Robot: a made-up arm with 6 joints. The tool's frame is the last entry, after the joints. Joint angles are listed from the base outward. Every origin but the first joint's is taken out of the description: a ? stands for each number. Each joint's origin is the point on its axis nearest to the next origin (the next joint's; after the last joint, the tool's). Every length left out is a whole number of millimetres.
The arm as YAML. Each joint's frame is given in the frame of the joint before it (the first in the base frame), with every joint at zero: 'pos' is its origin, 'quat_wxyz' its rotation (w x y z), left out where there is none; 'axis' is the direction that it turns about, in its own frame. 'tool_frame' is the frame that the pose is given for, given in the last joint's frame.
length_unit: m
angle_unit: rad
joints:
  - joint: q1
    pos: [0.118, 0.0, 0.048]
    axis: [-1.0, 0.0, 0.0]
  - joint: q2
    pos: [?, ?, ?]
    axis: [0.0, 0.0, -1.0]
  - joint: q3
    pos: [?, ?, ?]
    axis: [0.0, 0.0, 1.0]
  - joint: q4
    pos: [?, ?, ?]
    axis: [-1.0, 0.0, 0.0]
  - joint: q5
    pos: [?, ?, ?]
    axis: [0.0, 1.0, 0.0]
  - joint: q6
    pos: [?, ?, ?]
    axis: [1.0, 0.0, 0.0]
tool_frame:
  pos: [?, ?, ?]
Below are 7 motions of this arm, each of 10 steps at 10 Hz.
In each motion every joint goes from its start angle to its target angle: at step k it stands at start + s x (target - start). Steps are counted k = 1, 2, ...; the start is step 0. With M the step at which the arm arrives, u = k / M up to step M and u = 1 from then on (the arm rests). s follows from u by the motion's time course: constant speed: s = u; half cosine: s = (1 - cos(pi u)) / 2; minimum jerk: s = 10 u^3 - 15 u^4 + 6 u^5.
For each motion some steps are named. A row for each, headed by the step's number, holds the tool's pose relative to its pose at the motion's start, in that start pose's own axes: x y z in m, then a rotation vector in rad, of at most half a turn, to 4 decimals.
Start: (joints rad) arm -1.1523 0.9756 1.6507 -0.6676 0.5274 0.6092
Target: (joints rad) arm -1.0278 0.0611 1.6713 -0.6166 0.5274 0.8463
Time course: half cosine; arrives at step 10
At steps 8, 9, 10:
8: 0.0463 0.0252 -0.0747 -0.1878 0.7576 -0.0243
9: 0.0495 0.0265 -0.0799 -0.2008 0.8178 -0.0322
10: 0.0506 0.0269 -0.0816 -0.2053 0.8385 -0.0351

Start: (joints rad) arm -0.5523 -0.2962 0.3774 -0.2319 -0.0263 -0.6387
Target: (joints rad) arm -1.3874 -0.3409 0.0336 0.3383 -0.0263 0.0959
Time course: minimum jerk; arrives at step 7
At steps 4, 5, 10:
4: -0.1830 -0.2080 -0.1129 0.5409 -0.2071 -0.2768
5: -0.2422 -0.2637 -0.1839 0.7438 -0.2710 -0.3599
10: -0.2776 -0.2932 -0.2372 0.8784 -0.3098 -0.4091

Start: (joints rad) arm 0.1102 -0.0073 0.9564 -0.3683 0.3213 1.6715
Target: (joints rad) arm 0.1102 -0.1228 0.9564 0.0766 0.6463 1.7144
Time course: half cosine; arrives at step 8
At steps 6, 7, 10:
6: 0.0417 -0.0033 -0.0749 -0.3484 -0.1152 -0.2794
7: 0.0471 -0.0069 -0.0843 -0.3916 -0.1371 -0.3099
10: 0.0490 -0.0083 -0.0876 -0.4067 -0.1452 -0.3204

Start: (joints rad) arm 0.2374 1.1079 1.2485 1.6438 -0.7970 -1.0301
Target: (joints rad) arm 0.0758 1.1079 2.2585 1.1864 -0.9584 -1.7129
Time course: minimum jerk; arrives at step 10
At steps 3, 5, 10:
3: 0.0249 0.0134 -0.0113 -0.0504 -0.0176 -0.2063
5: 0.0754 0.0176 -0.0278 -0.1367 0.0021 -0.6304
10: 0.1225 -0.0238 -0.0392 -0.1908 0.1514 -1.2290

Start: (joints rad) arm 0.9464 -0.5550 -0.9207 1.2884 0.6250 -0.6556
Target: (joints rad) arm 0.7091 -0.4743 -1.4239 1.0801 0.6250 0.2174
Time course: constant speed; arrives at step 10
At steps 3, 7, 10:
3: 0.0341 -0.0113 0.0169 0.3779 0.1261 0.1360
7: 0.1017 -0.0418 0.0296 0.8656 0.3588 0.2624
10: 0.1700 -0.0669 0.0233 1.2102 0.5803 0.3053

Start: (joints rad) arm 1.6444 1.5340 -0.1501 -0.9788 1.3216 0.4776
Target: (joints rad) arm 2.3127 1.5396 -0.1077 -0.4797 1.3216 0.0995
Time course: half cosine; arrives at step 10
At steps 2, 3, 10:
2: -0.0100 -0.0216 -0.0515 -0.0982 -0.0418 -0.0083
3: -0.0185 -0.0511 -0.1099 -0.2101 -0.0931 -0.0191
10: 0.0219 -0.3764 -0.4472 -0.9295 -0.5512 -0.1435

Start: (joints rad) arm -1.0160 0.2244 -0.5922 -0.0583 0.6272 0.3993
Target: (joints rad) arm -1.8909 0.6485 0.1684 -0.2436 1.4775 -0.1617
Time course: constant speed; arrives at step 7
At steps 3, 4, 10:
3: 0.1678 -0.1231 0.1998 -0.0679 0.6970 0.1561
4: 0.2374 -0.1733 0.2485 -0.0966 0.9138 0.2669
10: 0.4780 -0.3406 0.3276 -0.1768 1.4646 0.7755

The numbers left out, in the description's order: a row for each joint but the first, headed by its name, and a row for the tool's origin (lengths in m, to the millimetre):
q2: 0.0 0.043 0.626
q3: -0.08 0.001 0.0
q4: 0.117 -0.029 0.0
q5: 0.0 0.023 0.032
q6: -0.126 0.0 0.011
tool: 0.0 0.116 -0.016

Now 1 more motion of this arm.
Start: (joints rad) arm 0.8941 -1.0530 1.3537 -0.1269 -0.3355 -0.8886
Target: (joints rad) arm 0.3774 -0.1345 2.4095 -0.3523 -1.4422 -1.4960
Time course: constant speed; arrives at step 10
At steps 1, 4, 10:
1: -0.0016 0.0240 0.0034 -0.0685 -0.1050 -0.0996
4: 0.0087 0.0846 0.0188 -0.2528 -0.3880 -0.4256
10: 0.0387 0.1501 0.0978 -0.4557 -0.7898 -1.1830

